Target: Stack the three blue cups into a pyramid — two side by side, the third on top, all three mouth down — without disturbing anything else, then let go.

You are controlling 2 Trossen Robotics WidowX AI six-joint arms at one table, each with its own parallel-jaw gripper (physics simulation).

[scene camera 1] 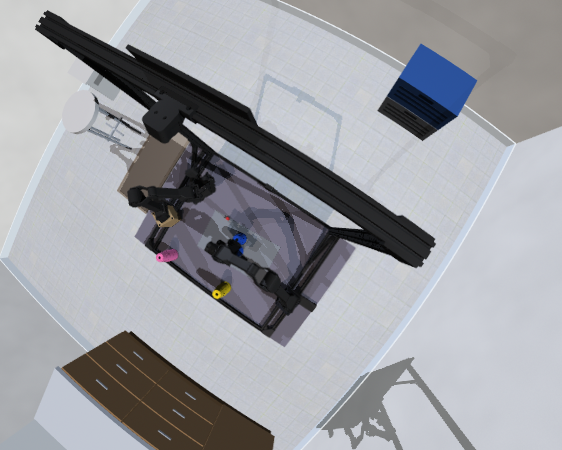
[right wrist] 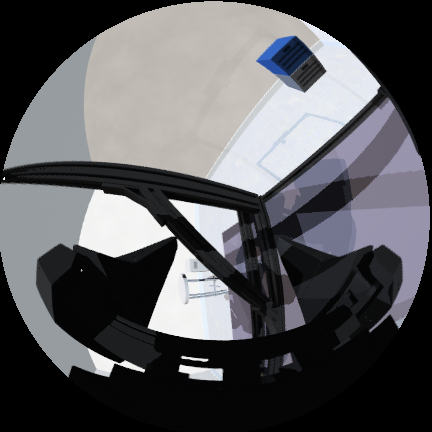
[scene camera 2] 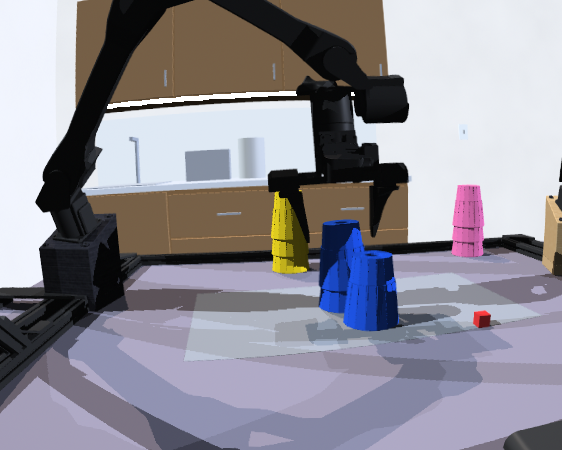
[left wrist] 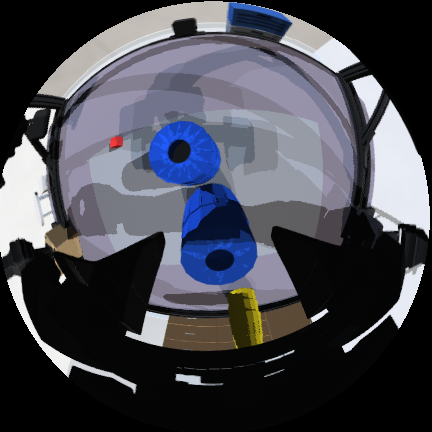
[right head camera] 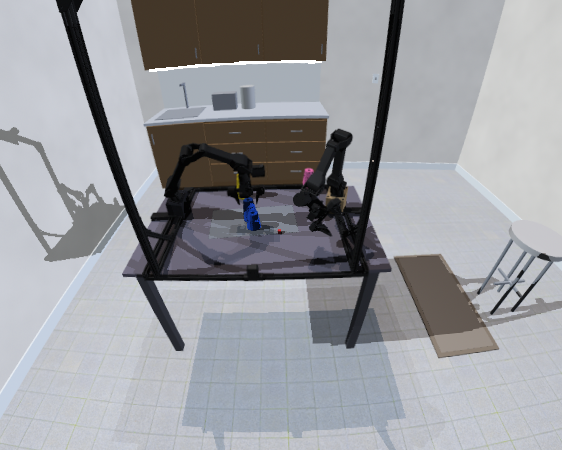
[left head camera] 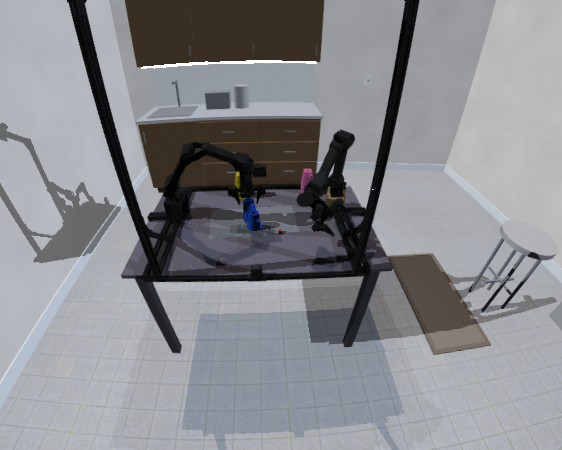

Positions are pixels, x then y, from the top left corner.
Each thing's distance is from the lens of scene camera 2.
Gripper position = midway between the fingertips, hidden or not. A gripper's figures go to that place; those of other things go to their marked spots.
my left gripper (scene camera 2: 341,239): 0.59 m
blue cup (scene camera 2: 371,303): 0.52 m
